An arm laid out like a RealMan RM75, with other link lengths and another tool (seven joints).
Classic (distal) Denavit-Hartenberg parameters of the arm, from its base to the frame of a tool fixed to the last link. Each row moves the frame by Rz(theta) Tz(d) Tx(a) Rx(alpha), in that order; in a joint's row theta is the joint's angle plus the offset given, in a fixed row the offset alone. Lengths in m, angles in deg.
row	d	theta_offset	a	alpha
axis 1	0.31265	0	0	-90
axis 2	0	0	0	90
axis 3	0.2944	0	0	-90
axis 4	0	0	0	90
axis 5	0.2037	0	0	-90
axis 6	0	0	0	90
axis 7	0.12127	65.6	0.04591	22.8
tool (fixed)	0.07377	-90	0	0
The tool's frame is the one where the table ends.
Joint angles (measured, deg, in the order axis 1, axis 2, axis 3, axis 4, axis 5, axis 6, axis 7), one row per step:
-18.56, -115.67, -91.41, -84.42, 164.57, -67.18, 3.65
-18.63, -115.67, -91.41, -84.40, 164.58, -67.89, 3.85
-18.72, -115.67, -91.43, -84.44, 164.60, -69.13, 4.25
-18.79, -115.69, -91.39, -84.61, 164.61, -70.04, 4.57
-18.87, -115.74, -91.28, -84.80, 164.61, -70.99, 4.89
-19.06, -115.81, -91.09, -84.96, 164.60, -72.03, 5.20
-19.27, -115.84, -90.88, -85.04, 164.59, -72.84, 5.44
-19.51, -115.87, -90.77, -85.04, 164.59, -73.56, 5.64
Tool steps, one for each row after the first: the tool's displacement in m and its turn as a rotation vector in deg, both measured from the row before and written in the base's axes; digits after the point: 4 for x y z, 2 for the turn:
-0.0011, -0.0015, -0.0010, -0.58, 0.23, 0.36
-0.0017, -0.0027, -0.0015, -0.99, 0.41, 0.57
-0.0002, -0.0020, -0.0012, -0.74, 0.29, 0.25
0.0002, -0.0022, -0.0017, -0.83, 0.27, 0.22
0.0008, -0.0021, -0.0023, -0.97, 0.28, 0.17
0.0009, -0.0015, -0.0020, -0.82, 0.27, 0.08
0.0006, -0.0011, -0.0016, -0.68, 0.23, 0.13

